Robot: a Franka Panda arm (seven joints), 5 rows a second.
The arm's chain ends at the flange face. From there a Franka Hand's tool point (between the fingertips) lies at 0.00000 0.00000 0.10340 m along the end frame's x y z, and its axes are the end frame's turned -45 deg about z.
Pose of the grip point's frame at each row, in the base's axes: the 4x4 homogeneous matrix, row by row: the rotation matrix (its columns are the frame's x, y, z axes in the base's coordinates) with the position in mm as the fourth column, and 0 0 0 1 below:
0.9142 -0.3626 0.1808 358.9; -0.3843 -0.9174 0.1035 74.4; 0.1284 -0.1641 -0.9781 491.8; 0 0 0 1
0.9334 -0.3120 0.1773 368.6; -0.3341 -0.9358 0.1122 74.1; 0.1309 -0.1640 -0.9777 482.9; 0 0 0 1
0.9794 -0.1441 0.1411 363.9; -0.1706 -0.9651 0.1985 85.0; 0.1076 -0.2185 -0.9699 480.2; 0 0 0 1
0.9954 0.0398 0.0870 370.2; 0.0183 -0.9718 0.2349 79.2; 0.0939 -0.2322 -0.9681 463.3; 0 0 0 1
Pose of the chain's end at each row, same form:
0.3900 -0.9028 0.1808 340.2; -0.9204 -0.3770 0.1035 63.7; -0.0252 -0.2068 -0.9781 592.9; 0 0 0 1
0.4394 -0.8806 0.1773 350.3; -0.8980 -0.4255 0.1122 62.5; -0.0234 -0.2085 -0.9777 584.0; 0 0 0 1
0.5906 -0.7944 0.1411 349.3; -0.8031 -0.5618 0.1985 64.5; -0.0784 -0.2306 -0.9699 580.5; 0 0 0 1
0.7320 -0.6757 0.0870 361.2; -0.6742 -0.7001 0.2349 54.9; -0.0978 -0.2306 -0.9681 563.4; 0 0 0 1

